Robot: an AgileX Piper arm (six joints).
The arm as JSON. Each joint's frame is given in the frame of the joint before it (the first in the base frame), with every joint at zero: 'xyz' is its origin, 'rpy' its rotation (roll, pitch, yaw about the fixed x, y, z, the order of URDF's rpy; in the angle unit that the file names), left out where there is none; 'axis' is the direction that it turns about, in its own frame. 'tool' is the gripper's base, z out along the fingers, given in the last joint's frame.
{
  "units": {
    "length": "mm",
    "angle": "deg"
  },
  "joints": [
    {
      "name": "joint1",
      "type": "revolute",
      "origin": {
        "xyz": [
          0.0,
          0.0,
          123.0
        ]
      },
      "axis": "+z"
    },
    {
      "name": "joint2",
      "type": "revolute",
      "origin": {
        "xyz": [
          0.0,
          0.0,
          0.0
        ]
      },
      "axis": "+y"
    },
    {
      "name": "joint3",
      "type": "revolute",
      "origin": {
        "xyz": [
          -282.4,
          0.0,
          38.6
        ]
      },
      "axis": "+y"
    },
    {
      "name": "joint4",
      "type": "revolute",
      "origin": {
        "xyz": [
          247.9,
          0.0,
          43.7
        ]
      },
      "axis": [
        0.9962,
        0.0,
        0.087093
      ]
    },
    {
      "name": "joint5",
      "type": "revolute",
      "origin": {
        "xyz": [
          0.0,
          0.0,
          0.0
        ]
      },
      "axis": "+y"
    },
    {
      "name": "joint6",
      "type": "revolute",
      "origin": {
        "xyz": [
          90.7,
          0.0,
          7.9
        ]
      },
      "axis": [
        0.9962,
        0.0,
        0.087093
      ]
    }
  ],
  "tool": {
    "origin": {
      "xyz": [
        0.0,
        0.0,
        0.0
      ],
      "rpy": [
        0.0,
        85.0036,
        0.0
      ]
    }
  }
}
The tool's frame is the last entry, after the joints.
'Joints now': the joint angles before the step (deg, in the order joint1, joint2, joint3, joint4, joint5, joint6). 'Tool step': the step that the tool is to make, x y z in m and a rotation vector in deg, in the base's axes. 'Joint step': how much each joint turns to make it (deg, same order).
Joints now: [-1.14 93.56 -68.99 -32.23 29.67 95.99]
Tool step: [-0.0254 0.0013 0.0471 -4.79 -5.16 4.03]
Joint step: [0.21 -7.89 -0.01 0.39 0.96 -6.87]
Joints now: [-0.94 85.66 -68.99 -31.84 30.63 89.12]
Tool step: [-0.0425 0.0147 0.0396 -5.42 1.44 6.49]
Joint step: [2.89 -9.11 0.01 5.37 7.87 -13.56]
